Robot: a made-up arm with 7 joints. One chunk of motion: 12 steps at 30 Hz.
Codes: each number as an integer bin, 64 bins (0 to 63) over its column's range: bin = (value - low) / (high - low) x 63, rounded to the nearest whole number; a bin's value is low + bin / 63 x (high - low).
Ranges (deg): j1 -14..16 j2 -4..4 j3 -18..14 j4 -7..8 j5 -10..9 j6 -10..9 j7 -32..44
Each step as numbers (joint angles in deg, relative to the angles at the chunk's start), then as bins.
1 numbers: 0.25 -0.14 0.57 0.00 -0.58 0.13 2.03
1 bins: 30 30 37 29 31 34 28
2 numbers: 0.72 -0.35 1.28 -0.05 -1.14 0.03 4.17
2 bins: 31 29 38 29 29 33 30
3 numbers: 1.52 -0.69 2.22 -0.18 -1.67 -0.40 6.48
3 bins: 33 26 40 29 28 32 32
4 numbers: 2.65 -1.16 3.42 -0.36 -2.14 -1.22 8.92
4 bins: 35 22 42 28 26 29 34
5 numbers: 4.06 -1.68 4.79 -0.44 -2.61 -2.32 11.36
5 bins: 38 18 45 28 25 25 36
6 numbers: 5.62 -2.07 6.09 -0.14 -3.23 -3.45 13.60
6 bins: 41 15 47 29 22 22 38
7 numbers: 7.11 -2.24 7.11 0.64 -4.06 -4.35 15.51
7 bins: 44 14 49 32 20 19 39
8 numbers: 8.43 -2.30 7.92 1.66 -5.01 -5.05 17.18
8 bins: 47 13 51 36 17 16 41
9 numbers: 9.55 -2.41 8.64 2.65 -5.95 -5.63 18.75
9 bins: 49 13 52 41 13 14 42
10 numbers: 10.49 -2.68 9.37 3.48 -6.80 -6.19 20.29
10 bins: 51 10 54 44 11 13 43
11 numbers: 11.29 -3.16 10.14 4.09 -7.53 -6.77 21.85
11 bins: 53 7 55 47 8 11 45
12 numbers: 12.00 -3.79 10.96 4.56 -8.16 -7.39 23.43
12 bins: 55 2 57 49 6 9 46
